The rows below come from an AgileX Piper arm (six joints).
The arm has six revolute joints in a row. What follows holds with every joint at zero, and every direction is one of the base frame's. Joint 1 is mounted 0.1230 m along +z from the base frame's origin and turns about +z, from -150.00 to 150.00 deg. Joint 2 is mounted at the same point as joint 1 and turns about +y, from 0.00 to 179.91 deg. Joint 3 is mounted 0.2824 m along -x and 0.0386 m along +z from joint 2 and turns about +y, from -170.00 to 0.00 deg. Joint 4 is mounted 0.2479 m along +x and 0.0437 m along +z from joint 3 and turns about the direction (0.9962, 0, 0.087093), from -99.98 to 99.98 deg. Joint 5 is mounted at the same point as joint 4 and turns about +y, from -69.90 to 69.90 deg. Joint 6 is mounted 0.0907 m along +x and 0.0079 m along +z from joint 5 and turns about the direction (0.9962, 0, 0.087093), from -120.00 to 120.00 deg. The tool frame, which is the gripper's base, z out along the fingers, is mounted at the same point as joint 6; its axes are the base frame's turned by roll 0.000, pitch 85.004 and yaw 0.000 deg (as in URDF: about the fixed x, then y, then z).
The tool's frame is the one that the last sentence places.
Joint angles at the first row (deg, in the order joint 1, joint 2, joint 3, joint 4, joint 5, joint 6):
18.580, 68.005, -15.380, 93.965, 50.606, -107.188
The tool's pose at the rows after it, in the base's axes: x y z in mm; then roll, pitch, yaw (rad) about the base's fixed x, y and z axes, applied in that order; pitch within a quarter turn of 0, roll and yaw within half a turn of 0:
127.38 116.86 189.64 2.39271 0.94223 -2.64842
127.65 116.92 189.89 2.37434 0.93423 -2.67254
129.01 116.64 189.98 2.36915 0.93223 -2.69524
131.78 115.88 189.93 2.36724 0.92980 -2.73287
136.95 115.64 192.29 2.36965 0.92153 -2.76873
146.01 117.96 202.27 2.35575 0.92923 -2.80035
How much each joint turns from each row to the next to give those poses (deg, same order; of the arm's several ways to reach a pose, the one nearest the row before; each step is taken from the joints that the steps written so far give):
-0.003, 0.000, -0.001, 0.239, 0.002, 1.655
0.000, 0.000, 0.001, 0.308, 0.000, 0.712
0.001, 0.000, 0.000, 0.822, -0.607, 0.111
0.000, 0.000, -0.001, 1.562, -1.365, 0.002
0.003, 0.001, -0.886, 0.470, -1.713, 1.551
-0.002, -0.002, -2.703, -0.908, -0.744, 3.038

